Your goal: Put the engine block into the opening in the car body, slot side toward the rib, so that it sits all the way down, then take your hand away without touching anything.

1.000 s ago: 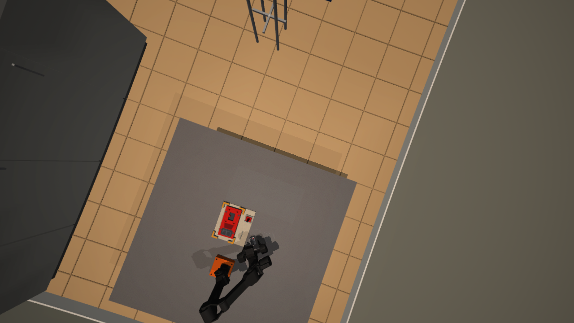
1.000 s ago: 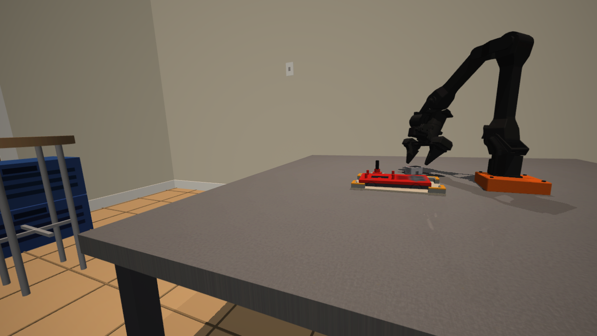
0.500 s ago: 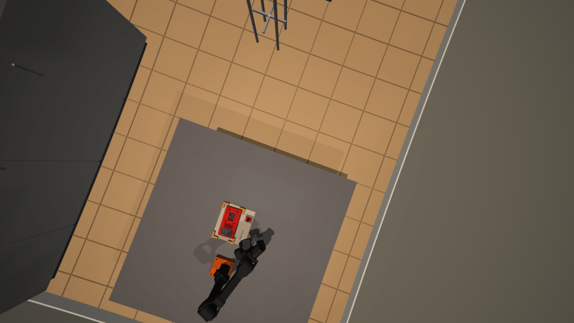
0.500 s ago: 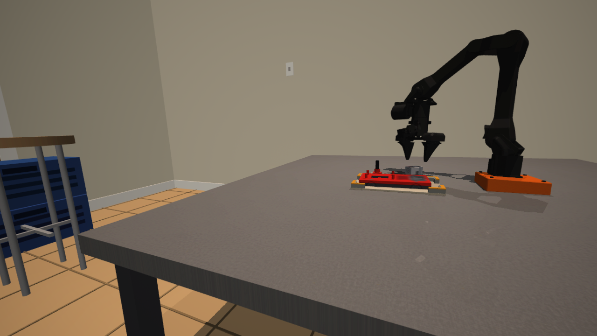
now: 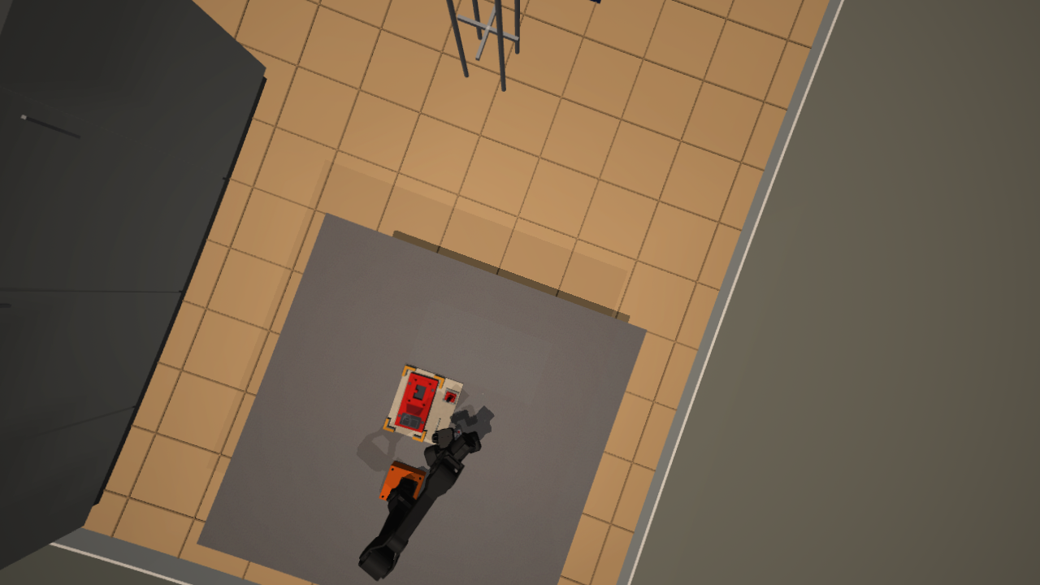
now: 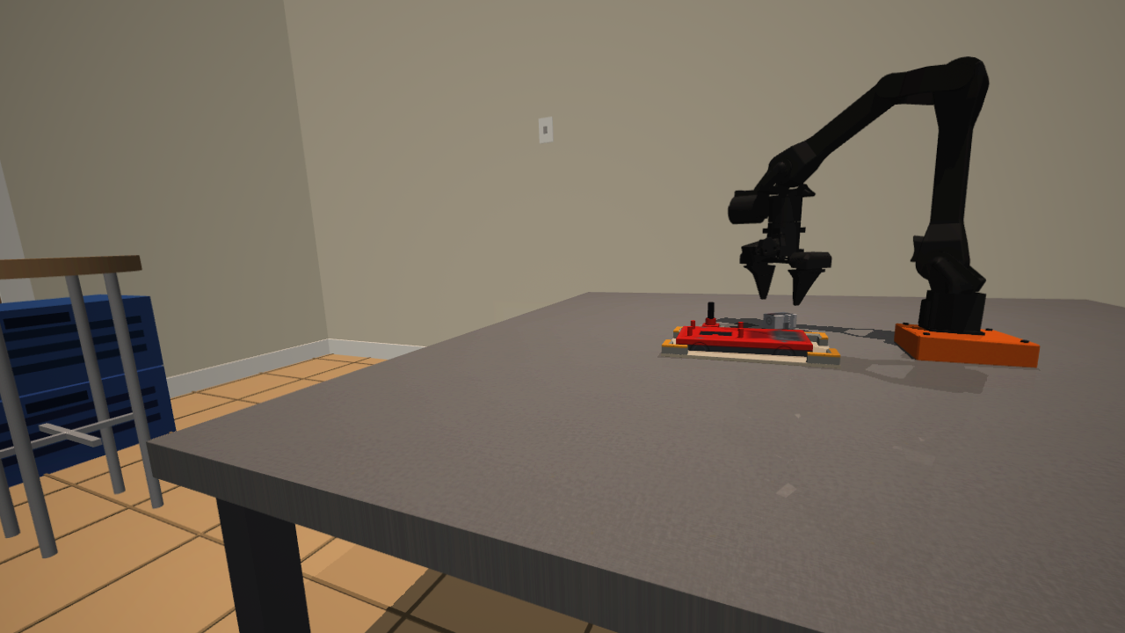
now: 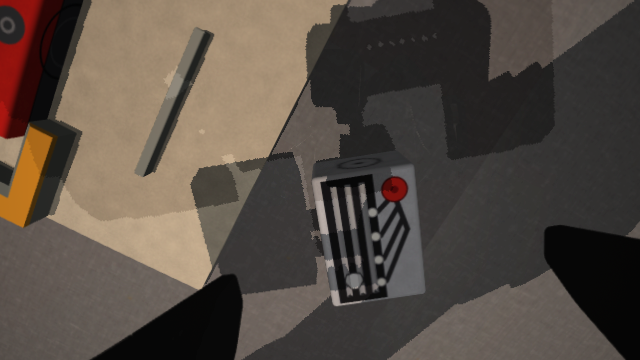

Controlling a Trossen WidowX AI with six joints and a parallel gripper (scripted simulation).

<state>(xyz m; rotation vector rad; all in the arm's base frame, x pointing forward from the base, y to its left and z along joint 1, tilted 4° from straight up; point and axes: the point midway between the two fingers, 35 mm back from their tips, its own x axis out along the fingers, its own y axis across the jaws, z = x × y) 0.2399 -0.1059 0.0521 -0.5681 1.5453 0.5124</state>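
Right now the grey engine block is 4 cm below my gripper tip and 1 cm behind it. Round my gripper tip: thin grey bar 18 cm to the left, 6 cm ahead, 4 cm below.
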